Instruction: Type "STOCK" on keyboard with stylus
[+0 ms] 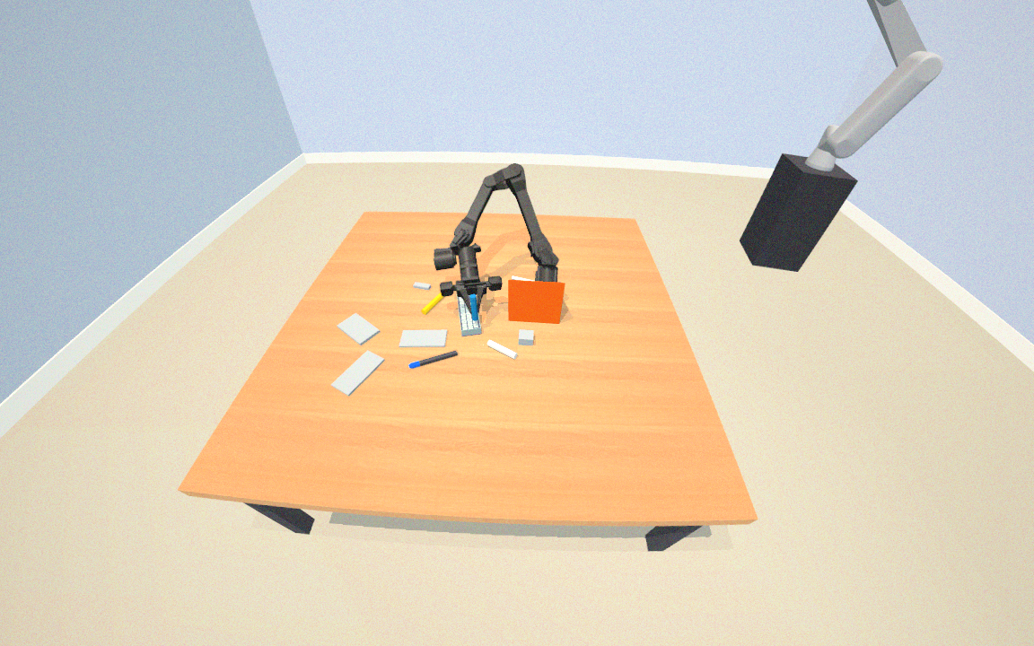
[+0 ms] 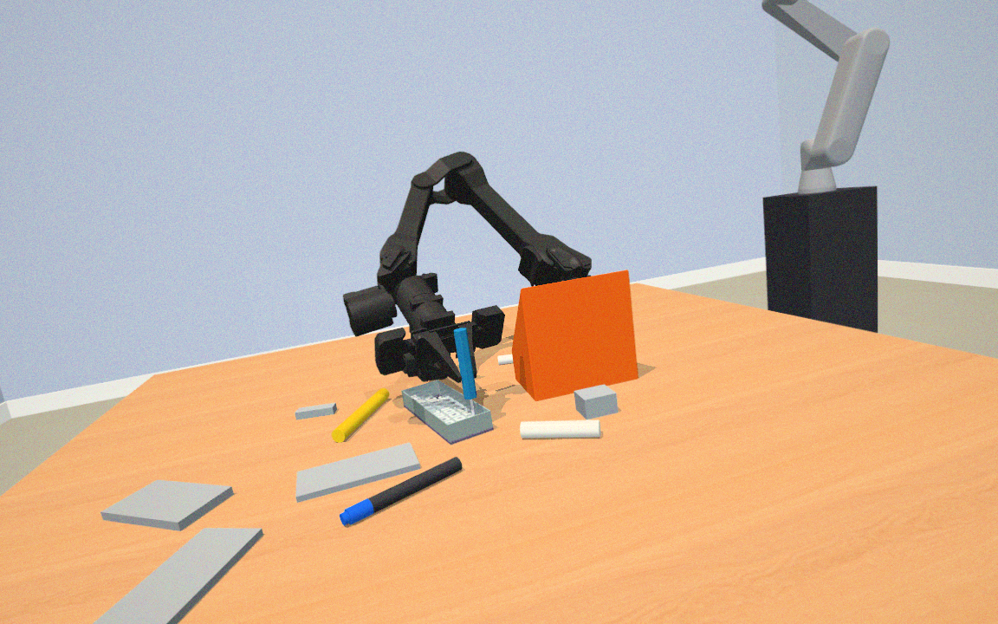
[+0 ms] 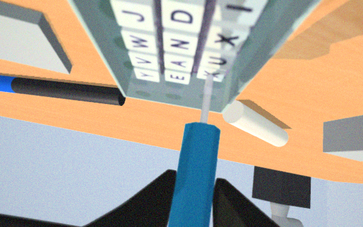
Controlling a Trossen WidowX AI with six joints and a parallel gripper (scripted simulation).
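The blue stylus is 1 cm below my gripper tip. Round my gripper tip: thin grey tip 5 cm below; white cylinder 10 cm behind, 7 cm to the left, 6 cm below; grey cube 16 cm behind, 2 cm to the left, 6 cm below.
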